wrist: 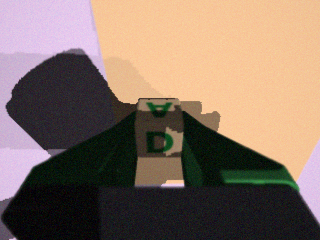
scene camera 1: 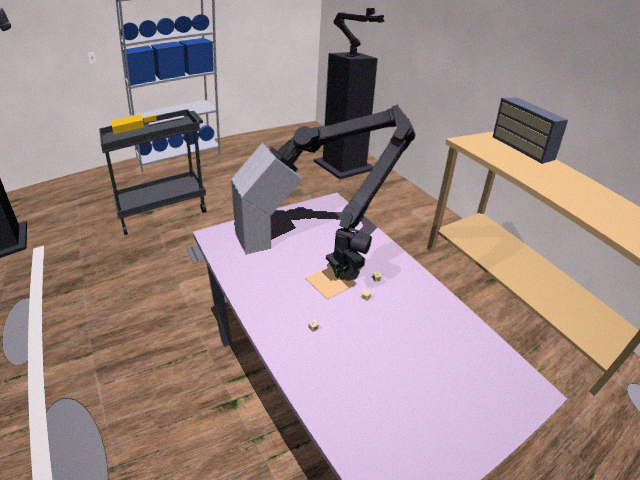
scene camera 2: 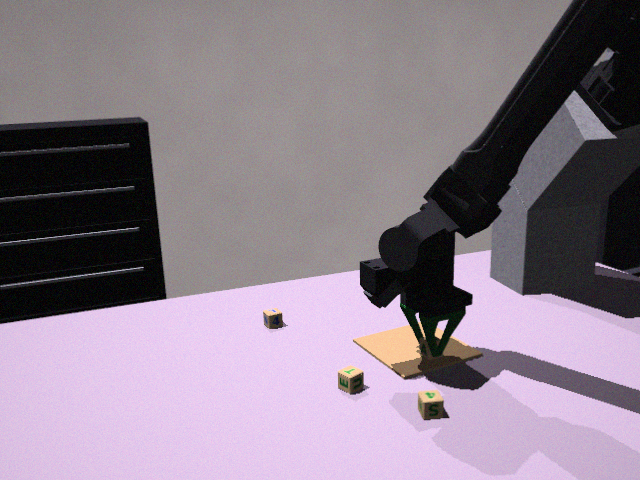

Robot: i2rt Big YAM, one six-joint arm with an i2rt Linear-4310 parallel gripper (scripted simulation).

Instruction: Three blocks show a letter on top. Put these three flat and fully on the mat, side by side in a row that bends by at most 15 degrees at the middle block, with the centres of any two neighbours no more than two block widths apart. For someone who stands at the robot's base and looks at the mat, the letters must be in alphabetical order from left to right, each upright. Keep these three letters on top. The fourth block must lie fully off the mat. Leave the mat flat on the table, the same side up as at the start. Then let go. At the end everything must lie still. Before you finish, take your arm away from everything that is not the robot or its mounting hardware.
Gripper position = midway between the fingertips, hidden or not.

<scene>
I see my gripper (scene camera 2: 431, 352), a tan mat (scene camera 2: 398, 349) and a D block (wrist: 159, 125).
The tan mat shows as well in the wrist view (wrist: 243, 76) and in scene camera 1 (scene camera 1: 324, 281). My gripper is seen too in the wrist view (wrist: 159, 119).
</scene>
